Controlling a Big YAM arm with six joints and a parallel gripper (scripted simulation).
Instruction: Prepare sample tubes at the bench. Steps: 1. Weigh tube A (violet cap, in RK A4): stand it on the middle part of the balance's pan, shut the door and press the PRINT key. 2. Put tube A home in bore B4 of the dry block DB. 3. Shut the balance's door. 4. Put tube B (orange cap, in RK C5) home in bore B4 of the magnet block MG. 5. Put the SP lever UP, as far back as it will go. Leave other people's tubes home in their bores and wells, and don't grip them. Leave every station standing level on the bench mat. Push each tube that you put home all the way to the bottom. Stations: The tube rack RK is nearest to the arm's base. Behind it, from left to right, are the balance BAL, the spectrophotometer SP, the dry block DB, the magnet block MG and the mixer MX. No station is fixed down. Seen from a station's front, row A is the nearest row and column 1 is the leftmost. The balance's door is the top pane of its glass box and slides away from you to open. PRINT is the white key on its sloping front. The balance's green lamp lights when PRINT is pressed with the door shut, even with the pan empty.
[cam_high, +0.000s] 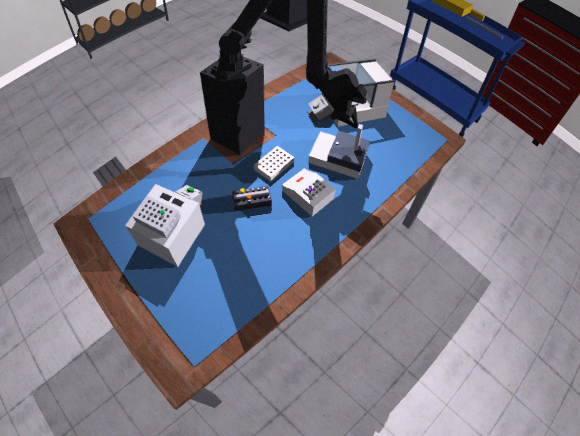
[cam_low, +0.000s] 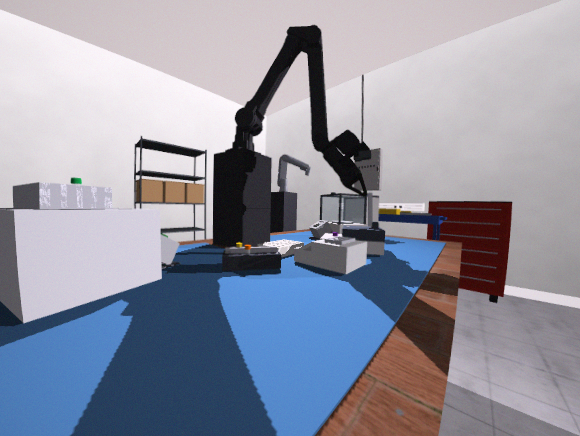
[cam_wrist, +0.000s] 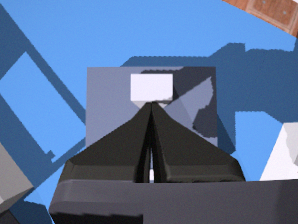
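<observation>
Now: hand 2 cm short of the SP lever, 1 cm to the right of it and 5 cm above it. Also, from my hand: print key 26 cm behind, 10 cm to the left, 13 cm below; violet-capped tube 3 cm ahead, 26 cm to the right, 14 cm below; dry block 23 cm to the right, 17 cm below.
</observation>
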